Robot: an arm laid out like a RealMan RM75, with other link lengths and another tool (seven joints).
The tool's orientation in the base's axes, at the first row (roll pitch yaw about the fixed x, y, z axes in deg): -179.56 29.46 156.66
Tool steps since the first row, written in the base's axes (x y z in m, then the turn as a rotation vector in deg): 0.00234 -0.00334 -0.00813 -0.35 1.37 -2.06; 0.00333 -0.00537 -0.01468 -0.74 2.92 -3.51; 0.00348 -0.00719 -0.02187 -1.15 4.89 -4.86; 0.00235 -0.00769 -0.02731 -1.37 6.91 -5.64; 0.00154 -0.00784 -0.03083 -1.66 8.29 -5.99; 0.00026 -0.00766 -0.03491 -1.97 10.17 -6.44; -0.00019 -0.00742 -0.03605 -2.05 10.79 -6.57; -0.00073 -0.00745 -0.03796 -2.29 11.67 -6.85; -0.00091 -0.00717 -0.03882 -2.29 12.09 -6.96
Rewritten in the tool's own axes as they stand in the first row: 0.00098 -0.00207 0.00880 1.77 1.13 1.36; 0.00271 -0.00349 0.01536 3.33 2.40 2.13; 0.00549 -0.00505 0.02205 5.00 4.06 2.73; 0.00890 -0.00593 0.02638 6.25 5.82 2.90; 0.01123 -0.00636 0.02912 7.13 6.98 2.80; 0.01432 -0.00668 0.03206 8.25 8.58 2.67; 0.01532 -0.00664 0.03280 8.59 9.12 2.62; 0.01668 -0.00687 0.03423 9.23 9.83 2.58; 0.01735 -0.00668 0.03484 9.42 10.21 2.59
